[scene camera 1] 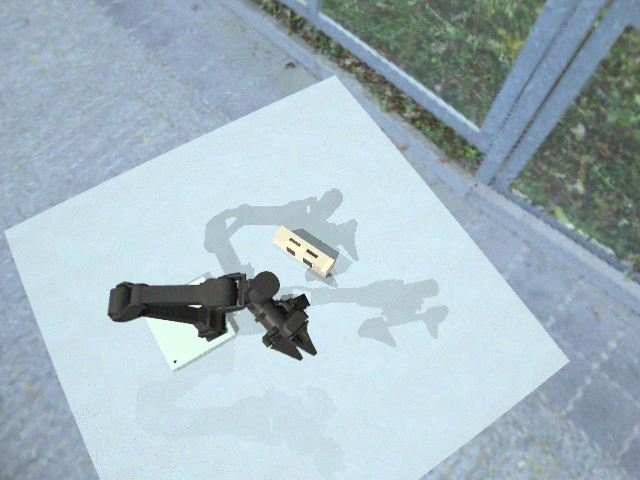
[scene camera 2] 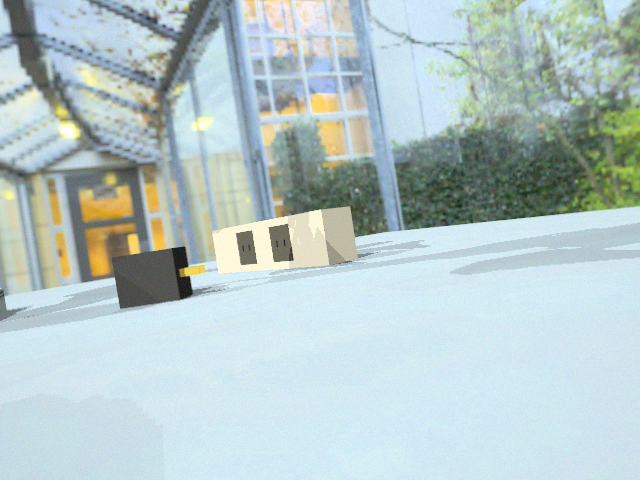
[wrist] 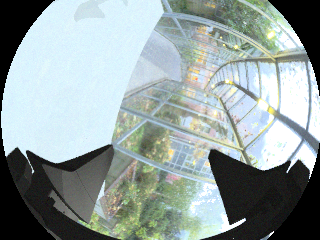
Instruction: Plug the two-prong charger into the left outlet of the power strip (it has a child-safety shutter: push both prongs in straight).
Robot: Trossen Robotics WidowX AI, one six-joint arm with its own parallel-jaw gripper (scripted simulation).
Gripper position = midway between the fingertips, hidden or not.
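Note:
My gripper (scene camera 1: pixel 308 357) is open and holds nothing, and you'd find that gripper in the wrist view too (wrist: pixel 162 153). There's also a black charger (scene camera 2: pixel 161 276), though in the wrist view the charger is out of frame.

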